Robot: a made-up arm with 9 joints. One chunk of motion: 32 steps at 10 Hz.
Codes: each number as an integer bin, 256 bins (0 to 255) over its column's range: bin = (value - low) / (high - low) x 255, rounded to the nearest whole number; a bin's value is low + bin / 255 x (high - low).
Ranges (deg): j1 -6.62..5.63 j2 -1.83..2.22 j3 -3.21..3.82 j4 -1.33..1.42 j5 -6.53..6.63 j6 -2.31..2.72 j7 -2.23..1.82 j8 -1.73..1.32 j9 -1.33..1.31
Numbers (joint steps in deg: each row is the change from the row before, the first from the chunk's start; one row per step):
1: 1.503 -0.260 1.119 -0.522 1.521 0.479 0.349 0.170 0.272
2: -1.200 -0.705 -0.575 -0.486 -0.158 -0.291 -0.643 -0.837 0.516
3: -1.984 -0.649 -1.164 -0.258 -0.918 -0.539 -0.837 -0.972 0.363
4: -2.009 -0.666 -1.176 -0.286 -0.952 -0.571 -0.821 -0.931 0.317
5: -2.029 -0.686 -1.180 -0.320 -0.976 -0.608 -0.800 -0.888 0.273
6: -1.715 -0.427 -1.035 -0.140 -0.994 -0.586 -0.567 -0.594 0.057
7: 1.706 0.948 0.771 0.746 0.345 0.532 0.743 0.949 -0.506
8: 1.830 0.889 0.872 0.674 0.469 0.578 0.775 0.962 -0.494
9: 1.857 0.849 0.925 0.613 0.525 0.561 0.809 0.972 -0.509
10: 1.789 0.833 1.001 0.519 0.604 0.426 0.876 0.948 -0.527
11: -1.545 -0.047 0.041 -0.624 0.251 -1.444 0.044 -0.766 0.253
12: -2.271 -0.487 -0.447 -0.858 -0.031 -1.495 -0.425 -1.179 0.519
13: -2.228 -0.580 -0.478 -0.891 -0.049 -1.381 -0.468 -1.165 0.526
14: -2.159 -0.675 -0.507 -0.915 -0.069 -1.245 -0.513 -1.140 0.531
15: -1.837 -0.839 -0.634 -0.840 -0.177 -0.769 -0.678 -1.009 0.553
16: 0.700 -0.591 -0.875 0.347 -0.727 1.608 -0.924 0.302 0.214
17: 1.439 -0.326 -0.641 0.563 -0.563 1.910 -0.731 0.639 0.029
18: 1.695 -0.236 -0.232 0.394 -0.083 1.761 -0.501 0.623 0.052
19: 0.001 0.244 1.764 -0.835 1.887 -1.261 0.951 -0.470 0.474
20: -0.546 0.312 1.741 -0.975 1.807 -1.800 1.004 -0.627 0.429
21: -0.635 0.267 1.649 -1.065 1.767 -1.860 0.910 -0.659 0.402
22: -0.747 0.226 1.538 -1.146 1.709 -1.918 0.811 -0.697 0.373
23: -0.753 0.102 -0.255 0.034 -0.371 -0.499 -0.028 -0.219 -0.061
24: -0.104 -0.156 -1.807 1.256 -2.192 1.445 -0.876 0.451 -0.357
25: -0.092 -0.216 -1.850 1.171 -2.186 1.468 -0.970 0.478 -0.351
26: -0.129 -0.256 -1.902 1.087 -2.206 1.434 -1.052 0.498 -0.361
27: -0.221 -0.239 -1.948 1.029 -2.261 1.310 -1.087 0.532 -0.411
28: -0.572 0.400 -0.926 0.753 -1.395 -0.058 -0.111 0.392 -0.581
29: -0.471 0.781 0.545 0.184 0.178 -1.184 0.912 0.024 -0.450
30: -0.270 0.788 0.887 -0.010 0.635 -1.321 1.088 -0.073 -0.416
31: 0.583 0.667 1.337 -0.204 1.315 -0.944 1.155 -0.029 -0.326
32: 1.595 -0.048 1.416 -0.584 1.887 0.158 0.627 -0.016 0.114
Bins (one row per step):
1: 169 99 157 75 156 141 162 159 155
2: 113 71 96 78 123 102 100 75 178
3: 97 74 74 99 109 90 88 63 164
4: 96 73 74 97 108 88 89 67 159
5: 96 72 74 94 108 86 90 70 155
6: 102 88 79 110 107 87 105 95 134
7: 173 175 144 193 133 144 187 224 80
8: 176 171 148 186 136 146 189 225 81
9: 176 169 150 180 137 146 191 226 79
10: 175 168 153 171 138 139 196 224 78
11: 106 112 118 65 131 44 143 81 153
12: 91 85 100 44 126 41 114 46 179
13: 91 79 99 41 126 47 111 47 179
14: 93 73 98 38 125 54 108 49 180
15: 100 62 93 45 123 78 98 60 182
16: 152 78 85 156 112 199 82 170 149
17: 168 95 93 176 116 214 94 198 131
18: 173 100 108 160 125 206 109 197 133
19: 138 131 180 46 163 53 200 105 174
20: 126 135 180 33 162 26 204 92 170
21: 125 132 176 25 161 23 198 90 167
22: 122 129 172 17 160 20 191 86 164
23: 122 122 107 126 119 92 139 126 123
24: 136 105 51 240 84 190 85 182 94
25: 136 102 49 232 84 192 79 185 95
26: 135 99 47 224 84 190 74 186 94
27: 133 100 46 219 83 184 72 189 89
28: 126 140 83 193 100 114 133 177 72
29: 128 164 136 140 130 57 198 147 85
30: 132 165 149 122 139 50 209 139 88
31: 150 157 165 104 152 69 213 142 97
32: 171 112 168 69 163 125 180 143 139

